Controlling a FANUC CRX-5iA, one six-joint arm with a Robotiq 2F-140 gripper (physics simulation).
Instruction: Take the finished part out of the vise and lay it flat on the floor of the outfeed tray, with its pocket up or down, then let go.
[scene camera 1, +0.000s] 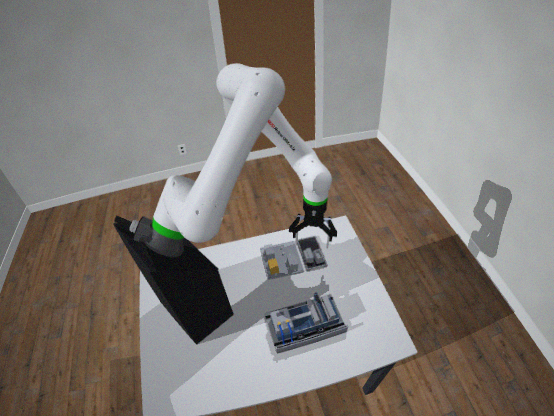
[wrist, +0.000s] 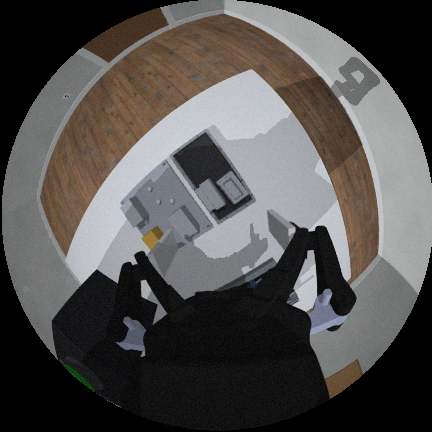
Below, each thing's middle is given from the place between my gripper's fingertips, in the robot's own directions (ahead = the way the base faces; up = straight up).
Now: hand 150 mm above the grey plate (scene camera 1: 288, 247), 140 mm past it and 20 mm to the right of it.
